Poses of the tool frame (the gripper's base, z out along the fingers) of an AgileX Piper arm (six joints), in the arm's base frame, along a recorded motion.
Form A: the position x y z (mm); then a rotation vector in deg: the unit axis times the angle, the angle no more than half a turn.
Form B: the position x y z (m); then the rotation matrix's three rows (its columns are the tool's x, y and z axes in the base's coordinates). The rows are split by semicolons. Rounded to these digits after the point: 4 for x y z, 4 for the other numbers.
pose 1, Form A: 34.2 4.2 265.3 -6.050 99.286 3.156
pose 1, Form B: 0.0342 0.0042 0.2653; -0.1611 -0.1020 0.9817; -0.0394 0.9945 0.0968; -0.9862 -0.0231 -0.1642
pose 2, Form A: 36.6 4.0 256.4 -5.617 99.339 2.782
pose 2, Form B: 0.0366 0.0040 0.2564; -0.1620 -0.0932 0.9824; -0.0381 0.9954 0.0882; -0.9861 -0.0231 -0.1648
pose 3, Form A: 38.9 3.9 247.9 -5.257 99.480 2.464
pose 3, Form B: 0.0389 0.0039 0.2479; -0.1644 -0.0859 0.9827; -0.0371 0.9960 0.0808; -0.9857 -0.0232 -0.1669
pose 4, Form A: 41.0 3.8 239.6 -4.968 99.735 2.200
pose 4, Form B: 0.0410 0.0038 0.2396; -0.1687 -0.0799 0.9824; -0.0365 0.9965 0.0748; -0.9850 -0.0232 -0.1711
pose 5, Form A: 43.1 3.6 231.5 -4.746 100.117 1.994
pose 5, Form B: 0.0431 0.0036 0.2315; -0.1753 -0.0753 0.9816; -0.0361 0.9969 0.0700; -0.9839 -0.0232 -0.1775
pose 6, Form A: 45.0 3.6 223.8 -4.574 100.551 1.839
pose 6, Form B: 0.0450 0.0036 0.2238; -0.1827 -0.0717 0.9805; -0.0358 0.9972 0.0663; -0.9825 -0.0230 -0.1848
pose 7, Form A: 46.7 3.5 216.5 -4.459 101.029 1.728
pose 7, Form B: 0.0467 0.0035 0.2165; -0.1909 -0.0693 0.9792; -0.0358 0.9973 0.0636; -0.9810 -0.0229 -0.1929
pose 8, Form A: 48.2 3.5 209.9 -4.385 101.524 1.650
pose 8, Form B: 0.0482 0.0035 0.2099; -0.1994 -0.0677 0.9776; -0.0359 0.9974 0.0617; -0.9793 -0.0228 -0.2013
